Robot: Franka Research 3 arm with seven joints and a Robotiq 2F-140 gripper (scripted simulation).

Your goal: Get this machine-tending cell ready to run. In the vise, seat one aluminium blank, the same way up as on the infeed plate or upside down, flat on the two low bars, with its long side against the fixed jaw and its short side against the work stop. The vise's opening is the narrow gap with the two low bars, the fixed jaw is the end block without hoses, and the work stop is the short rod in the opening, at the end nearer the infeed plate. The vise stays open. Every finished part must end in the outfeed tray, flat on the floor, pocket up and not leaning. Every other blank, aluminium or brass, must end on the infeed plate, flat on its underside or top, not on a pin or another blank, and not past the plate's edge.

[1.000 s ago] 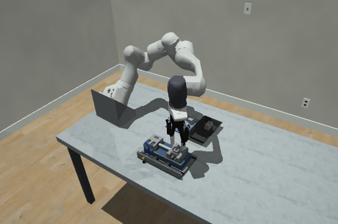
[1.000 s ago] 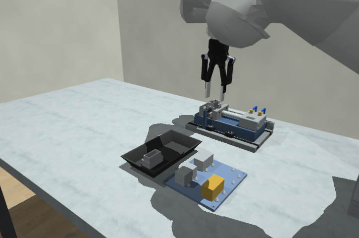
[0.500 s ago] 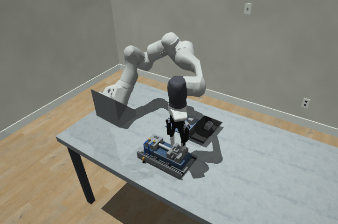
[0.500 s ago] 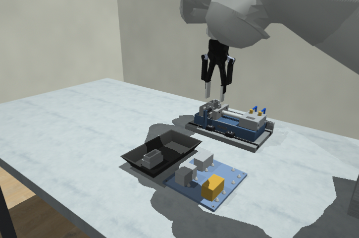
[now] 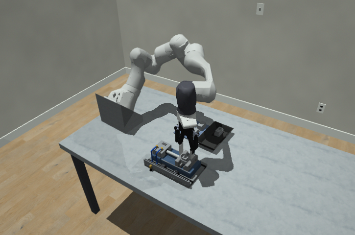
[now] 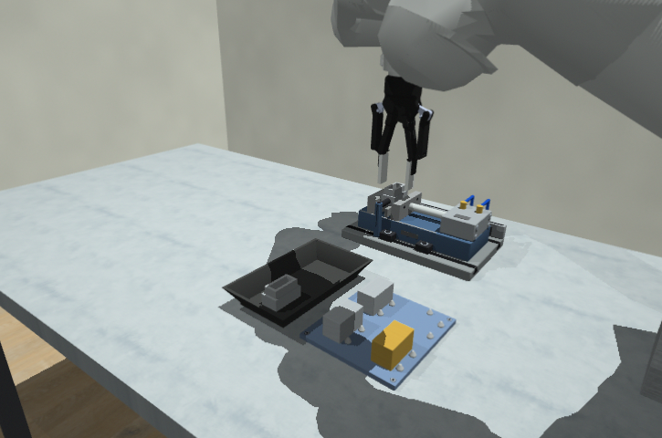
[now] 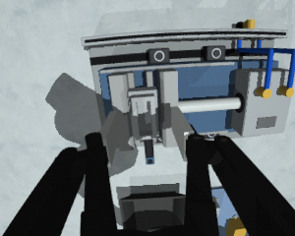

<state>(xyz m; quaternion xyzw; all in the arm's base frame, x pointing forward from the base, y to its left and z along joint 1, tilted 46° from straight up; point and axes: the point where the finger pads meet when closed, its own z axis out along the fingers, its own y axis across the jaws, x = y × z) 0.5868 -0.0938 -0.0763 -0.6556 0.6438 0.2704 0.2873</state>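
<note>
My hand is 30 mm short of the fixed jaw and 70 mm above it. Round my hand: brass blank: 220 mm behind, 360 mm to the left, 120 mm below.
</note>
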